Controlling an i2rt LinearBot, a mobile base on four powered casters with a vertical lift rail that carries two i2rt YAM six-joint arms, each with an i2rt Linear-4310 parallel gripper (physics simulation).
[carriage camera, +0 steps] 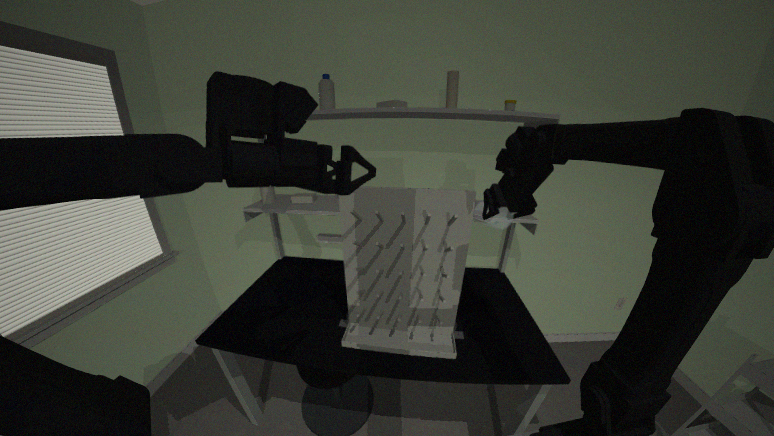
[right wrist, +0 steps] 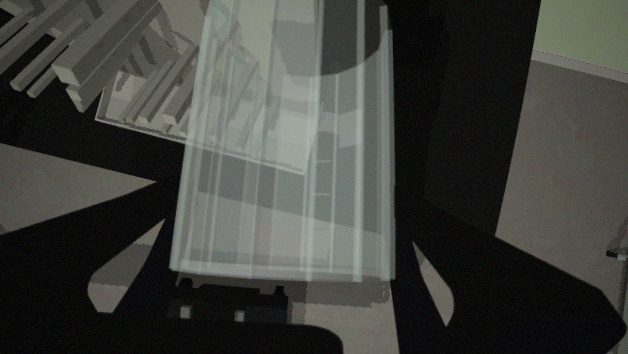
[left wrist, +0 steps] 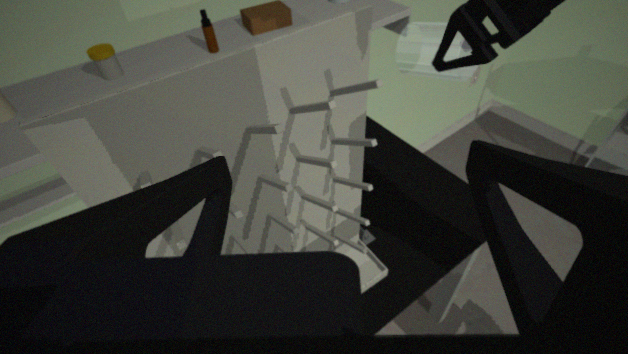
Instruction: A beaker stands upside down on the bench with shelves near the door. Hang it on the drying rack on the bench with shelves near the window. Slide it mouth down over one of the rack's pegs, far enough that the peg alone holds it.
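Places are measured from the left arm's base along level axes (x ahead, y left, z up), in centimetres.
Where they show: left gripper, fingertip midpoint: (carriage camera: 356, 170) (left wrist: 344, 162); right gripper, fingertip midpoint: (carriage camera: 495, 217) (right wrist: 290, 189) (left wrist: 449, 57).
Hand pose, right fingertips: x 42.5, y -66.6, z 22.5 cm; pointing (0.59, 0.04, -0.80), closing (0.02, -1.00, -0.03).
After its pixels a point has its place.
The clear beaker (carriage camera: 499, 217) {x 39.8, y -66.0, z 23.7 cm} (left wrist: 417, 52) {x 45.5, y -63.1, z 23.7 cm} (right wrist: 280, 210) {x 42.1, y -66.8, z 27.0 cm} is held in the air, lying roughly sideways, right of the drying rack's upper right edge. I cannot tell which end is its mouth. My right gripper (carriage camera: 503, 214) {x 42.5, y -66.6, z 22.5 cm} (right wrist: 290, 189) {x 42.5, y -66.6, z 22.5 cm} is shut on the beaker, with a finger on each side; part of it shows in the left wrist view. The pale drying rack (carriage camera: 379, 201) {x 61.6, y -35.4, z 21.8 cm} (left wrist: 320, 55) {x 57.5, y -56.9, z 22.1 cm} stands on the black bench (carriage camera: 503, 324) {x 59.2, y -92.3, z -36.9 cm}, pegs pointing outward. Its pegs show behind the beaker in the right wrist view. My left gripper (carriage camera: 372, 172) {x 29.7, y -30.8, z 36.9 cm} (left wrist: 344, 162) {x 29.7, y -30.8, z 36.9 cm} is open and empty, near the rack's top.
An upper shelf (carriage camera: 422, 113) {x 88.4, y -54.2, z 52.6 cm} and a lower shelf (carriage camera: 319, 207) {x 97.4, y -5.6, z 8.8 cm} run behind the rack. A brown box (left wrist: 267, 19) {x 95.2, y -76.0, z 11.8 cm}, an amber bottle (left wrist: 210, 39) {x 96.6, y -60.2, z 12.1 cm} and a yellow-lidded jar (left wrist: 108, 64) {x 103.6, y -39.5, z 12.2 cm} stand behind the rack's top. A stool (carriage camera: 336, 406) {x 66.1, y -7.4, z -110.1 cm} stands under the bench's front.
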